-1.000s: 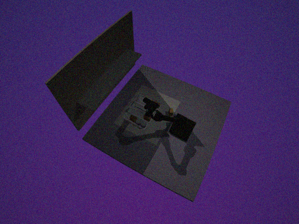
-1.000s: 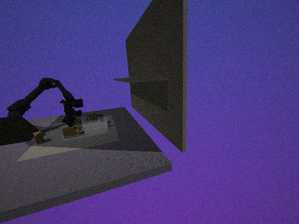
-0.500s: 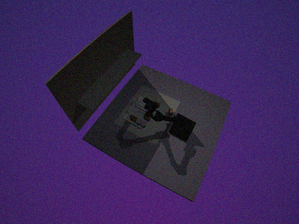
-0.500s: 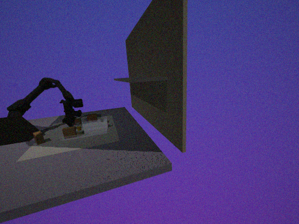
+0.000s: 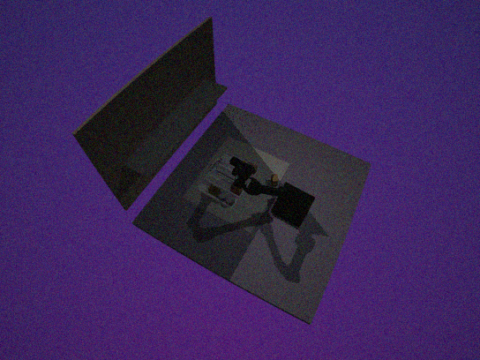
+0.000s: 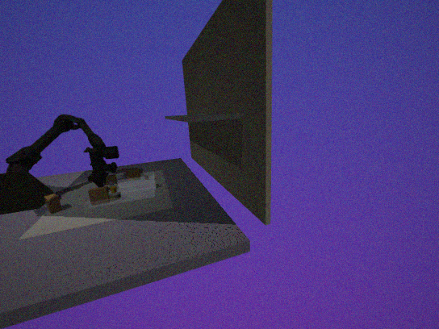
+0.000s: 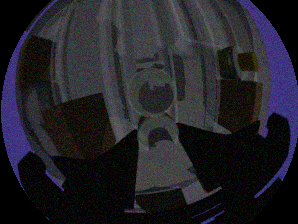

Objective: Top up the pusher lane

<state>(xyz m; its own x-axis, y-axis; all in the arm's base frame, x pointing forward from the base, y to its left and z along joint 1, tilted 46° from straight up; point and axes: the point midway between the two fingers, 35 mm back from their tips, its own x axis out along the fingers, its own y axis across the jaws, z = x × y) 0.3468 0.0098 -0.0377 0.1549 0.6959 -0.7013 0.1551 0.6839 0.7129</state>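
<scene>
My gripper tip is 14 cm short of the pale rack, 4 cm to the left of it and 1 cm above it. From my gripper tip the other things lie so: shelf: 50 cm ahead, 34 cm above, 7 cm to the right.
</scene>
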